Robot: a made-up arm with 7 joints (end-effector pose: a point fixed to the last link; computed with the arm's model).
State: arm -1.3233 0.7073 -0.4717 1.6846 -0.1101 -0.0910 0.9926
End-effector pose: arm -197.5 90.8 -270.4 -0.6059 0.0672 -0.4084 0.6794
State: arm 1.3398 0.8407 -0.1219 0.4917 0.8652 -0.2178 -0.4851
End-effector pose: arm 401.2 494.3 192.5 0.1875 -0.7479 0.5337 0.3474
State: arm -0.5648 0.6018 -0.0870 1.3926 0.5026 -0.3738 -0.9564
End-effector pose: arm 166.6 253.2 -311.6 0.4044 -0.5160 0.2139 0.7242
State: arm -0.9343 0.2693 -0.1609 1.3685 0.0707 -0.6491 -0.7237
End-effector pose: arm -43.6 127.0 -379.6 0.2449 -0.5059 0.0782 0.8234
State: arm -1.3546 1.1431 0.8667 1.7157 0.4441 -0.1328 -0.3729
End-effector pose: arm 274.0 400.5 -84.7 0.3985 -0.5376 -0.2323 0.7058
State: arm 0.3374 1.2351 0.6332 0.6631 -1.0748 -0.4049 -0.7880
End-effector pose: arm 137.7 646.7 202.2 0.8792 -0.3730 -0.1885 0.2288
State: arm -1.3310 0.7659 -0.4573 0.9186 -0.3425 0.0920 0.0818
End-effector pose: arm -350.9 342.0 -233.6 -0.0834 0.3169 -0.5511 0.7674
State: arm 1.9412 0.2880 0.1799 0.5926 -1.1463 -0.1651 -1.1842
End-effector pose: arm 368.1 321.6 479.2 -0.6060 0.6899 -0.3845 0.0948
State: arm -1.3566 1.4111 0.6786 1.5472 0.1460 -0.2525 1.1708
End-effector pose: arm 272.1 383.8 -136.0 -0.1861 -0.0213 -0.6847 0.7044
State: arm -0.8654 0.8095 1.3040 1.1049 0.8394 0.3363 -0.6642
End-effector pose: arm 28.3 622.5 22.8 0.5965 -0.2911 0.5214 0.5363
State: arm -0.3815 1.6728 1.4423 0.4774 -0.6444 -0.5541 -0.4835
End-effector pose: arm 89.7 629.9 391.7 0.8661 -0.4370 -0.1132 0.2146
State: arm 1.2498 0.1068 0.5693 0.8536 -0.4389 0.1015 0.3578
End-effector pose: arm 523.6 288.9 167.2 0.0674 -0.8139 0.0421 0.5755
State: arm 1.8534 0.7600 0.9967 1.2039 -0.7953 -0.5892 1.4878
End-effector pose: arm 15.8 581.6 290.1 0.5379 -0.7600 -0.1849 0.3144
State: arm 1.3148 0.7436 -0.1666 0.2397 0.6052 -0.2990 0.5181
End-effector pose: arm 441.4 459.9 82.5 0.0570 -0.8378 0.0795 0.5372
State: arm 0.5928 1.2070 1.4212 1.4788 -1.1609 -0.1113 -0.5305
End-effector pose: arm -179.5 491.6 383.8 -0.9348 0.2139 -0.2658 0.0989
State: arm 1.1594 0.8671 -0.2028 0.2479 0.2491 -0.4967 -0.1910
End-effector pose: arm 370.9 535.3 37.6 0.4287 -0.7393 0.1705 0.4904
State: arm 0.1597 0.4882 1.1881 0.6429 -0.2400 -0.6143 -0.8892
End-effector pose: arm 99.5 541.2 -232.4 0.6815 -0.4306 0.4954 0.3236
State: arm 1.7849 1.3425 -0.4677 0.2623 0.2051 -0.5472 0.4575
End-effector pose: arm 124.4 651.0 214.5 0.4912 -0.7622 0.0173 0.4214
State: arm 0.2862 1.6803 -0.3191 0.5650 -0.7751 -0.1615 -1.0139
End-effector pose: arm 156.8 627.2 257.3 0.8563 -0.1742 -0.4682 0.1310
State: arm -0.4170 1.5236 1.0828 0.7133 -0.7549 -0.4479 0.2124
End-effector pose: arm 175.7 627.8 305.5 0.6924 -0.2240 -0.4099 0.5498
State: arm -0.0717 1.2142 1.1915 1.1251 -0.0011 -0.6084 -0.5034
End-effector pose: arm 117.6 592.1 319.1 0.6893 -0.7162 0.0960 0.0521
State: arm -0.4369 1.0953 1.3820 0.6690 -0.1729 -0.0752 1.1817
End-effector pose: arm 20.9 657.2 71.7 0.2079 -0.4069 -0.0643 0.8872
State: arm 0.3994 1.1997 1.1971 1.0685 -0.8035 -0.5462 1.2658
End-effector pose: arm 17.6 612.4 294.4 0.5139 -0.3525 -0.3543 0.6973
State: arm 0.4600 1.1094 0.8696 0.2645 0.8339 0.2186 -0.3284
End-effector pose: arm 129.5 648.2 -12.5 0.2163 -0.4544 0.7316 0.4598
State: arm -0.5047 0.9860 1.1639 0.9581 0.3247 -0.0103 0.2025
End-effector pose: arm 109.5 637.0 60.5 0.4762 -0.5339 0.1455 0.6834
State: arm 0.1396 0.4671 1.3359 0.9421 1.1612 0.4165 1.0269
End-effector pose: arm 120.2 550.7 -99.5 -0.2568 -0.8693 0.3348 0.2576
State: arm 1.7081 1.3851 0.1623 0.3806 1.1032 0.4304 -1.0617
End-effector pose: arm 34.2 650.5 239.9 0.0446 -0.4103 0.8770 0.2460
